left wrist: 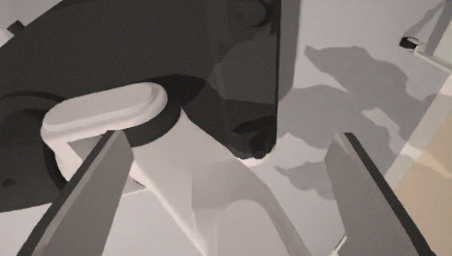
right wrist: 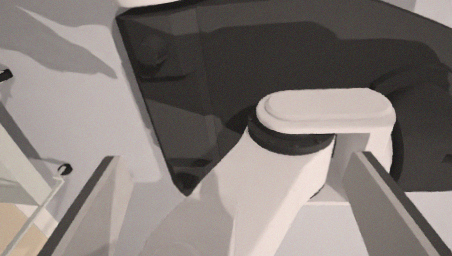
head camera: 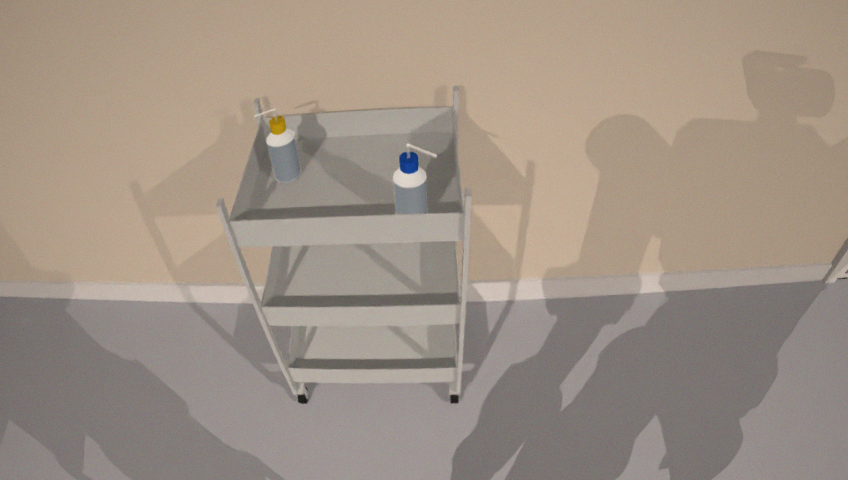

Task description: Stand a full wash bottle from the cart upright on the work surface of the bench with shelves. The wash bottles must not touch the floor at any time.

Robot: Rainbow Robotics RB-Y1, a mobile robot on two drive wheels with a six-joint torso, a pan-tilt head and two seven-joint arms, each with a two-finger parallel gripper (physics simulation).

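Places are measured from the robot's base along level axes (x left, y ahead, z down), in centimetres.
Pixels of known places: left gripper, fingertip midpoint: (left wrist: 228, 144); right gripper, fingertip midpoint: (right wrist: 237, 168).
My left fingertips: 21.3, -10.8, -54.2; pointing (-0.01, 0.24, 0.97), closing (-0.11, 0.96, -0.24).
Note:
Ahead of a thing's pixels: the offset from my left fingertips to its top centre, as dx, dy, dz. "pt": to the spot under its first point.
In the head view a wash bottle with a yellow cap {+6.7, +91.5, -29.4} (head camera: 284, 157) stands upright at the back left of the top tray of the grey cart (head camera: 351, 230). A wash bottle with a blue cap {-21.3, +76.4, -29.4} (head camera: 410, 192) stands upright near the front right of that tray; the tray's front wall hides its foot. Both look filled with grey-blue liquid up to the white shoulder. My left gripper (left wrist: 228, 144) is open and empty, away from the bottles. My right gripper (right wrist: 237, 168) is open and empty, also away from them. The bench with shelves does not show in the head view.
The cart has two lower trays and black castors, and stands close to the beige wall (head camera: 595, 59) with its white skirting {pt -48.6, +105.0, +49.3} (head camera: 511, 290). My dark base (left wrist: 240, 60) (right wrist: 280, 60) shows in both wrist views. Parts of the cart (right wrist: 20, 162) show at the right wrist view's left edge.

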